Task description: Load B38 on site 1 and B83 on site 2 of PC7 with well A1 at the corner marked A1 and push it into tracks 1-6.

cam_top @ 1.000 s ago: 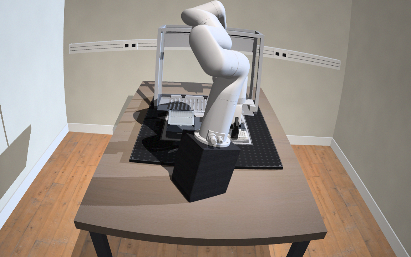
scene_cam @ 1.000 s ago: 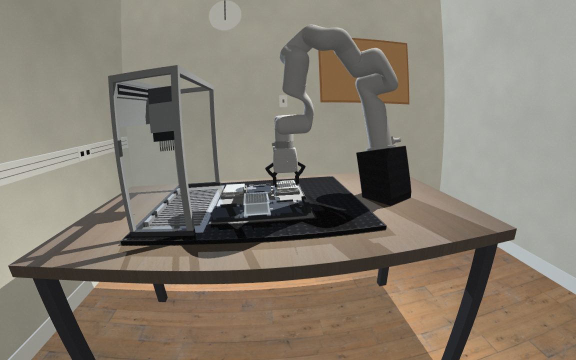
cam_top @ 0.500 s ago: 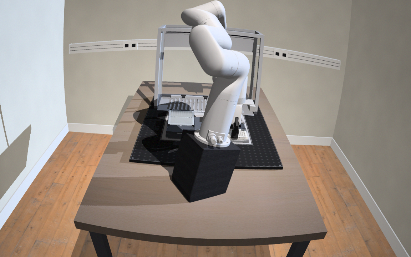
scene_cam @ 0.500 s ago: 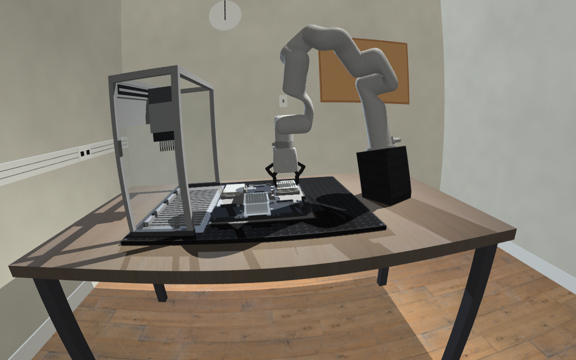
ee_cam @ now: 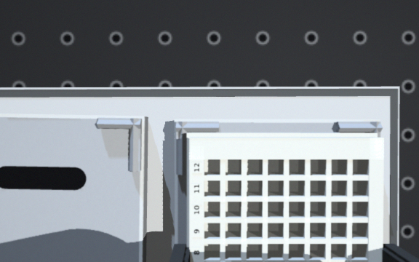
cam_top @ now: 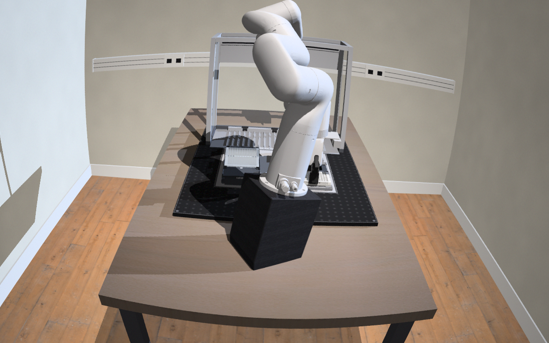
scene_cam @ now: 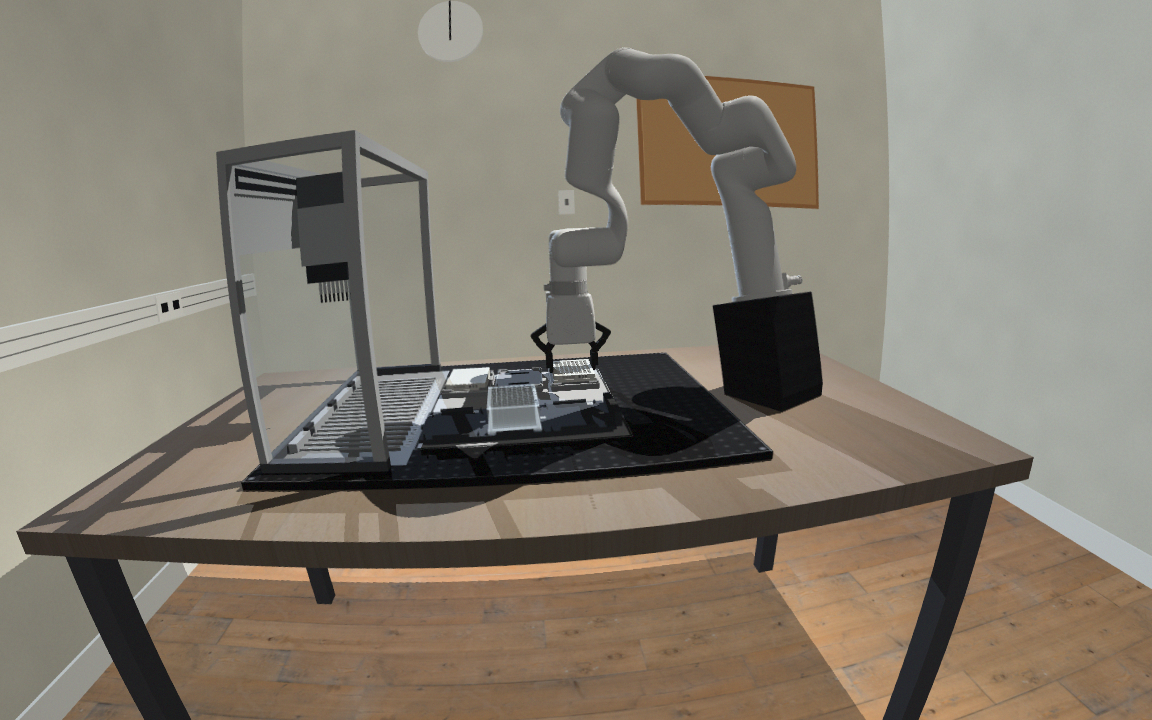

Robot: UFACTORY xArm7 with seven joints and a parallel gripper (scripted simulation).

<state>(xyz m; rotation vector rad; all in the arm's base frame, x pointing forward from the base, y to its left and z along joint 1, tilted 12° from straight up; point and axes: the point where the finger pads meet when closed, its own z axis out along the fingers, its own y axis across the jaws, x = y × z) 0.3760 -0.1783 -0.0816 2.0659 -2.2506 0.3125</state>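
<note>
My gripper is now 3 cm above the nest S1. Round my hand: 96-well plate B38 (1 cm below); plate carrier PC7 (24 cm to the left, 14 cm ahead, 2 cm below); nest S2 (11 cm ahead, 3 cm below, 1 cm to the right).
</note>
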